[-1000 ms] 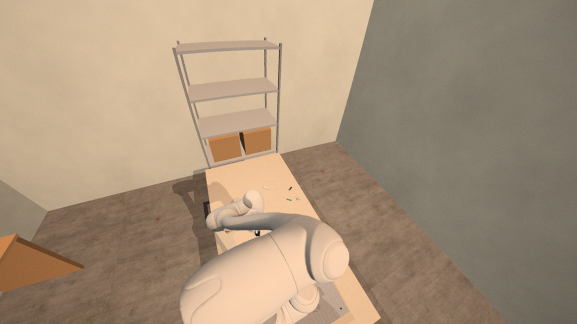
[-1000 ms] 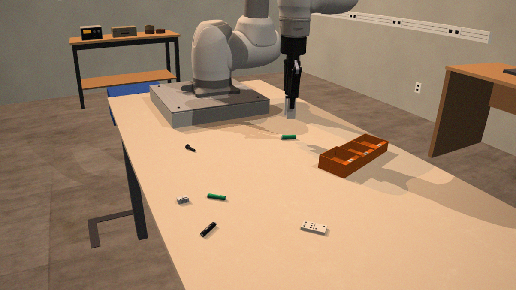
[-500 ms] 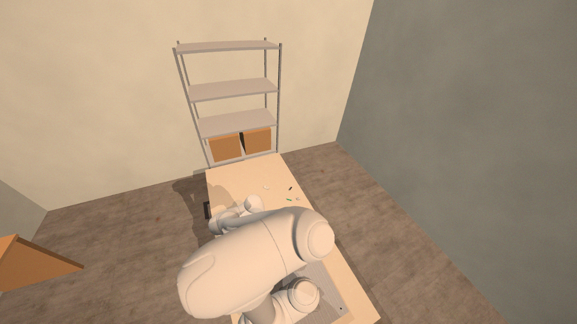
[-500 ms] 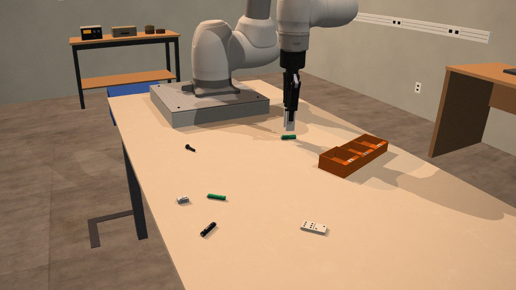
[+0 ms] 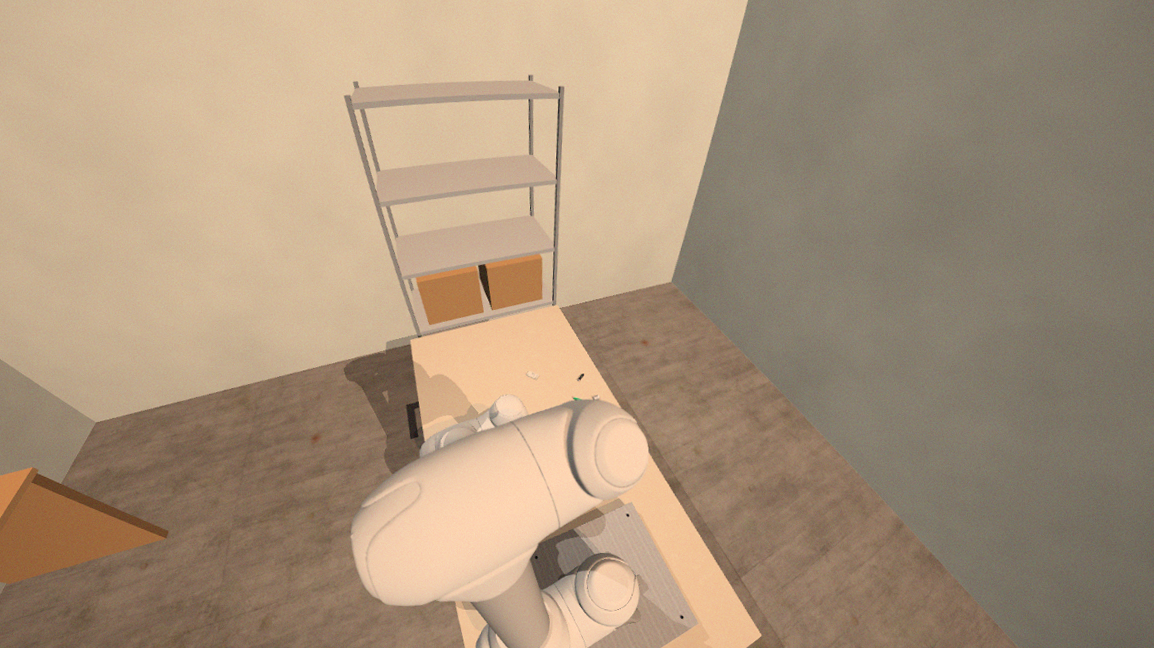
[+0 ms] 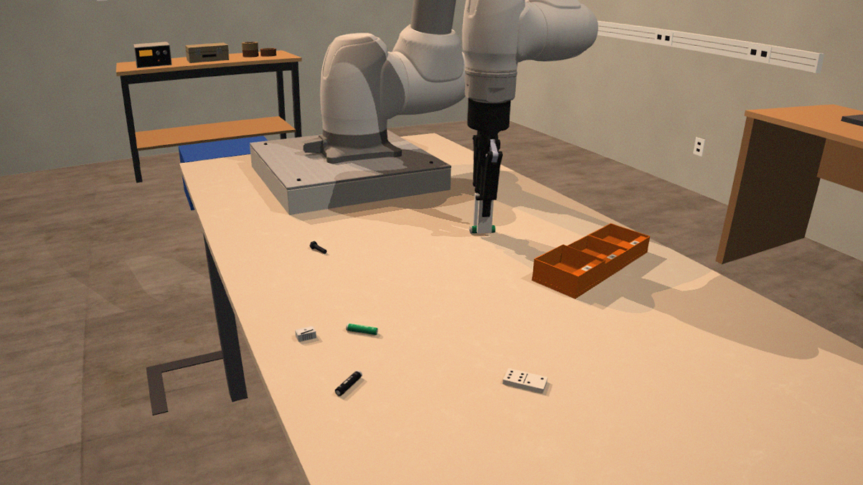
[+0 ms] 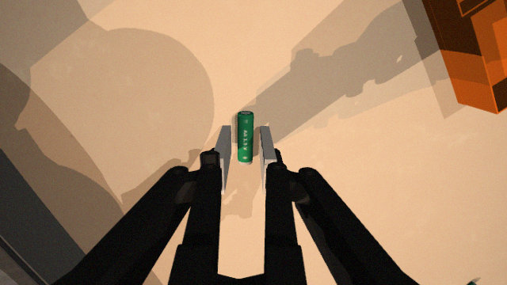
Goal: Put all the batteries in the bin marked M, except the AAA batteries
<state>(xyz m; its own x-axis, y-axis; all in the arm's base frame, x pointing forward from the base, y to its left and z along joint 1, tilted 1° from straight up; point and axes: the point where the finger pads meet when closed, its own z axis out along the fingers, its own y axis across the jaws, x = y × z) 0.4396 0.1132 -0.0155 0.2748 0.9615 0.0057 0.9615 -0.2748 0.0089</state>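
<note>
Now: the green battery 3 cm below my hand. The rest, counted from my hand: small black bolt 31 cm to the right, 4 cm behind, 3 cm below; small grey ribbed block 39 cm to the right, 23 cm ahead, 3 cm below; orange three-compartment tray 20 cm ahead, 11 cm to the left, 2 cm below.
</note>
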